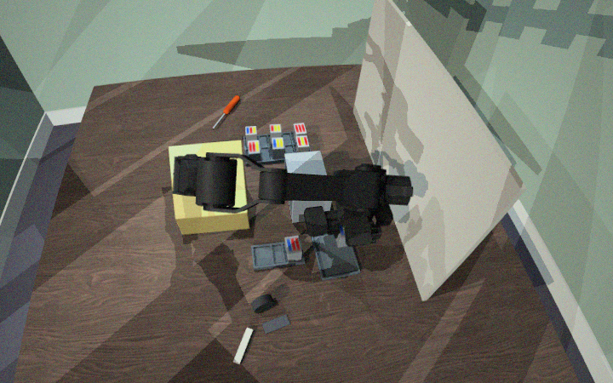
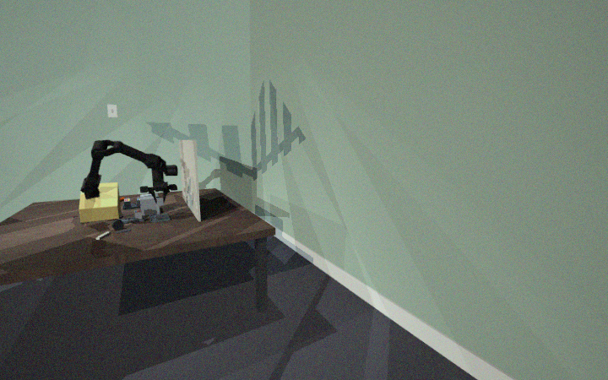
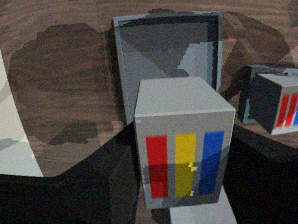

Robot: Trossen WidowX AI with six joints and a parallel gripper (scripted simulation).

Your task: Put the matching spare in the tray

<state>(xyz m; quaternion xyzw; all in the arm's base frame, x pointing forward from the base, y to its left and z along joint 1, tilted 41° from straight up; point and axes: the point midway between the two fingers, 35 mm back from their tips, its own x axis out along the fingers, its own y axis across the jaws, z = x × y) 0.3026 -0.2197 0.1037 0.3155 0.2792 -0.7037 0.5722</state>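
The grey tray is 9 cm below my gripper tip and 1 cm behind it. From my gripper tip the other things lie so: grey holder (15 cm behind, 8 cm below, 4 cm to the left); beige panel (21 cm ahead, 16 cm to the left, 13 cm above); grey spare block (2 cm above).
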